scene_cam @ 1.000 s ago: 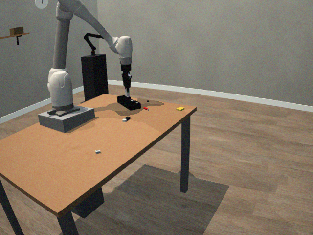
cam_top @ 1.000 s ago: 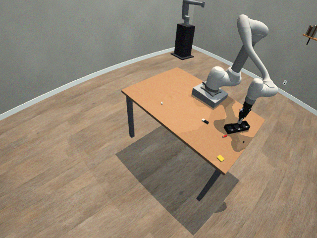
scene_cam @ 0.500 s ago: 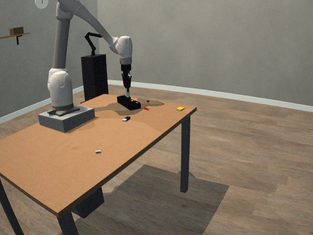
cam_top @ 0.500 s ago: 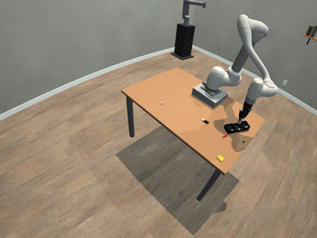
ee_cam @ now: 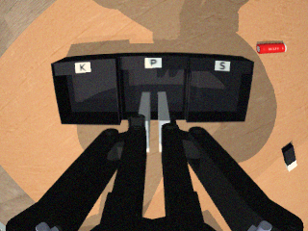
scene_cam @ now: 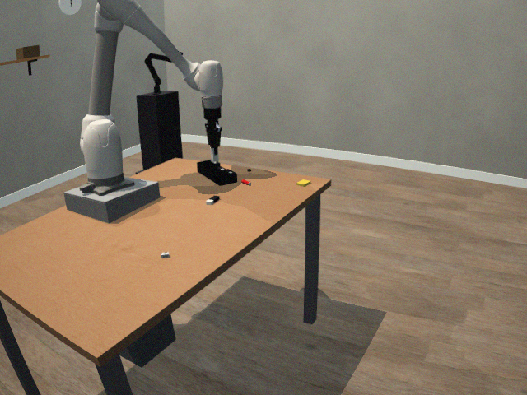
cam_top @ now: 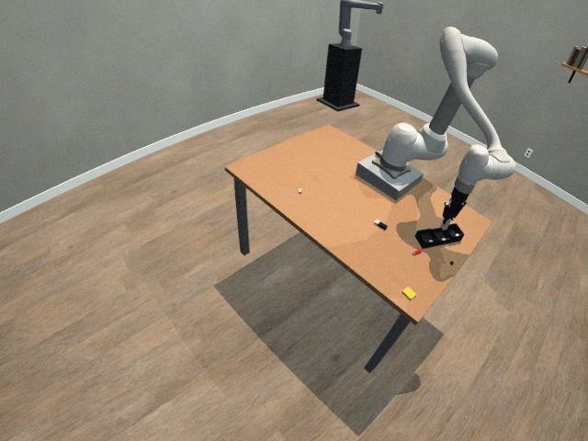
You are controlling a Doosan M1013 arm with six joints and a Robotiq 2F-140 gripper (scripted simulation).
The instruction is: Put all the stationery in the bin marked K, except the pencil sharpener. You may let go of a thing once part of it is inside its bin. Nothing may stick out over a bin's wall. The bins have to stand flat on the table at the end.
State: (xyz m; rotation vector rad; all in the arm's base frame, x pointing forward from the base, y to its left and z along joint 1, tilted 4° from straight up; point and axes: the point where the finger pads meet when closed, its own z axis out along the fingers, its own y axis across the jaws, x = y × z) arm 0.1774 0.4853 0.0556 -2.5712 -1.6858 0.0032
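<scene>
Now: hand 80 mm above the black three-compartment bin. The rest, counted from my hand: black-and-white eraser 250 mm to the right, 190 mm ahead, 100 mm below; small red cylinder 180 mm ahead, 100 mm below, 10 mm to the right; small black round thing 140 mm to the left, 100 mm below, 80 mm ahead.
</scene>
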